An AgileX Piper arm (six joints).
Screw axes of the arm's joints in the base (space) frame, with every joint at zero. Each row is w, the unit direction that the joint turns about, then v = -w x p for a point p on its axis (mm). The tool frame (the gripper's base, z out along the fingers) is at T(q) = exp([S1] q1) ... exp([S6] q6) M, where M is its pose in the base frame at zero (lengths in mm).
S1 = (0, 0, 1, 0, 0, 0)
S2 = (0, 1, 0, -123, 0, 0)
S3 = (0, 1, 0, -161.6, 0, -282.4)
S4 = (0.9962, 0, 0.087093, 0, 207.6, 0)
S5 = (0, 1, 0, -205.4, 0, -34.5)
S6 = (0.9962, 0, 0.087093, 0, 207.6, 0)
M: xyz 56.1 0 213.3 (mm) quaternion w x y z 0.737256 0 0.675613 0
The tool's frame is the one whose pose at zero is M.
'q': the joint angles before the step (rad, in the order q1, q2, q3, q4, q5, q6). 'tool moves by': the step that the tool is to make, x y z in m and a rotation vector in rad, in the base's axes. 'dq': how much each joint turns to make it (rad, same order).
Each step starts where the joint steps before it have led.
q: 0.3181 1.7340 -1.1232 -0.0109 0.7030 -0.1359
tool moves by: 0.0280 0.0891 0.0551 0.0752 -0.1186 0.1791
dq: 0.1848 0.1142 -0.3707 0.0253 0.1180 -0.0046
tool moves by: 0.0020 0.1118 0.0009 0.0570 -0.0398 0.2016
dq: 0.2039 0.2327 -0.3583 0.0251 0.0606 -0.0015
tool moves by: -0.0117 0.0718 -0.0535 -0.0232 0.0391 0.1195
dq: 0.1203 0.2220 -0.1895 0.0107 0.0118 -0.0005
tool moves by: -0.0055 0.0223 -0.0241 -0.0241 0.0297 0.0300
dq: 0.0360 0.0938 -0.0884 0.0022 0.0321 0.0082
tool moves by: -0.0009 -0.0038 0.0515 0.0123 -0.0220 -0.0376
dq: 0.0010 -0.0346 -0.1346 -0.0338 0.1441 0.0529
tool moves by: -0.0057 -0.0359 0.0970 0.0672 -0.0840 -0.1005
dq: -0.0288 -0.1402 -0.1112 -0.0578 0.1461 0.0742
